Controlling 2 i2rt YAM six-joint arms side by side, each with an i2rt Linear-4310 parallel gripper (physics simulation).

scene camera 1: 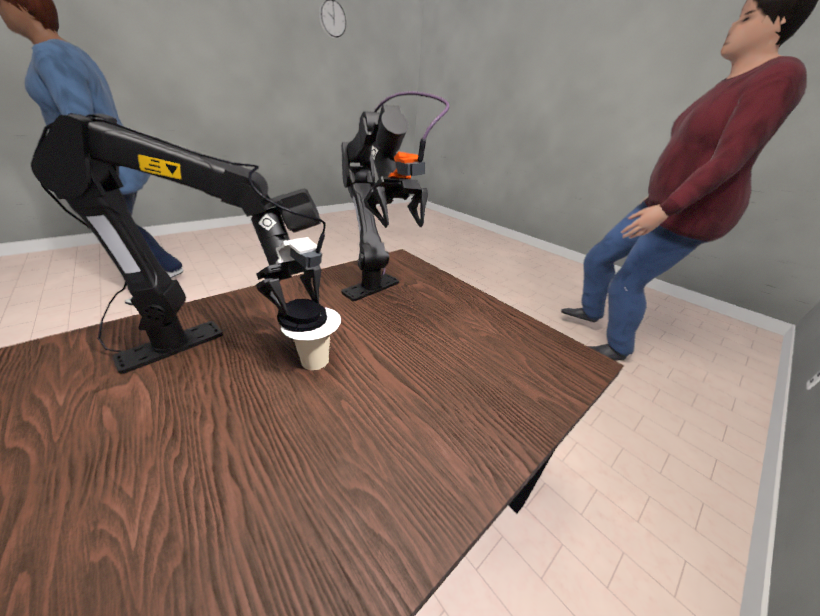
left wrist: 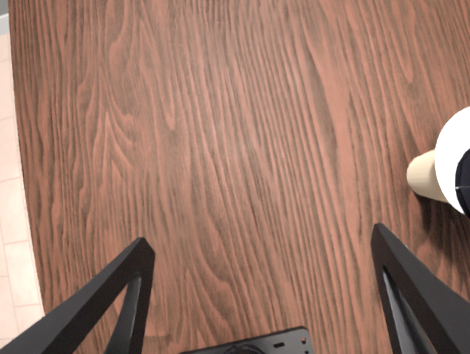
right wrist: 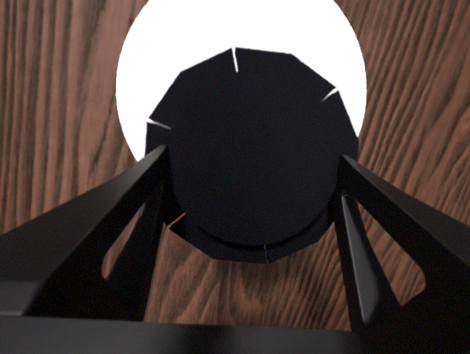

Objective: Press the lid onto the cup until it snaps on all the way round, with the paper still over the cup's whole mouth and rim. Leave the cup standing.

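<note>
A cream cup (scene camera 1: 314, 354) (left wrist: 425, 176) stands upright on the table; a round white paper (scene camera 1: 333, 320) (left wrist: 449, 145) (right wrist: 240, 25) covers its top and sticks out past it. The black lid (scene camera 1: 301, 314) (left wrist: 465, 182) (right wrist: 250, 125) is at the paper, off-centre to the left in scene camera 1. In the right wrist view its lower part overhangs the paper. Whether lid and paper touch is unclear. My right gripper (scene camera 1: 300, 306) (right wrist: 252, 161) is shut on the lid, one finger each side. My left gripper (scene camera 1: 403, 224) (left wrist: 253, 240) is open and empty, high above the table. The cup's mouth is hidden.
The wooden table (scene camera 1: 371, 450) (left wrist: 225, 125) carries both arm bases (scene camera 1: 169, 344) (scene camera 1: 371, 287) along its back edge. The table's right edge runs diagonally in scene camera 1. Two people stand beyond the table, one at the left and one at the right.
</note>
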